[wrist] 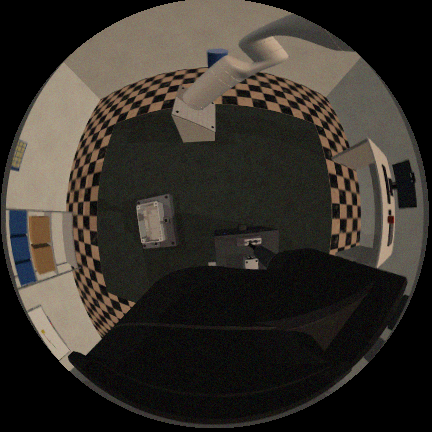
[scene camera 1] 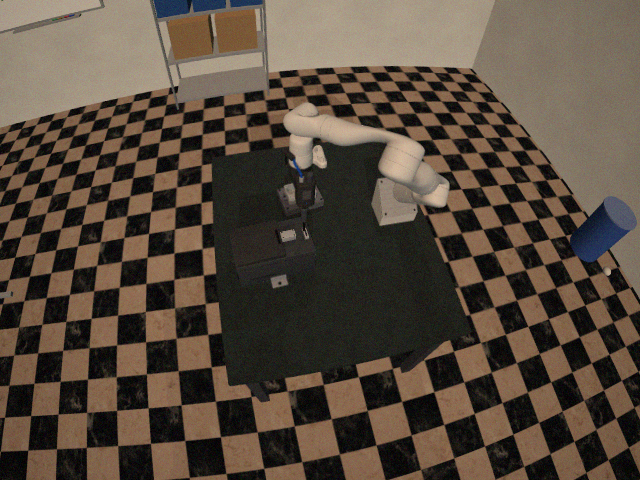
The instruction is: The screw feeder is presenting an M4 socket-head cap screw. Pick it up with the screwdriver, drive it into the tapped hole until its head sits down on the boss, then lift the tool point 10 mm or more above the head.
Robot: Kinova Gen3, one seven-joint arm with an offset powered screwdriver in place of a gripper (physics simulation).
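The dark screw feeder (scene camera 1: 258, 250) (wrist: 227, 245) stands on the table, with a small light pick-up plate (scene camera 1: 306, 233) (wrist: 257, 242) on its top near one end. My screwdriver (scene camera 1: 304, 224) (wrist: 251, 244) points down with its tip at or just above this plate. The screw is too small to make out, and I cannot tell whether the tip holds one. A light open-topped housing (scene camera 1: 289, 194) (wrist: 151, 221) sits on a grey base plate (wrist: 168, 241), partly behind the tool in the scene view. The tapped hole cannot be told apart from the other small dark spots there.
A light block (scene camera 1: 287, 235) (wrist: 251, 263) sits on the feeder top. A small pale plate (scene camera 1: 279, 281) (wrist: 212, 263) is beside the feeder. The arm's base block (scene camera 1: 391, 208) (wrist: 197, 131) stands on the dark table (scene camera 1: 351, 289) (wrist: 260, 165). A shelf unit stands by the wall.
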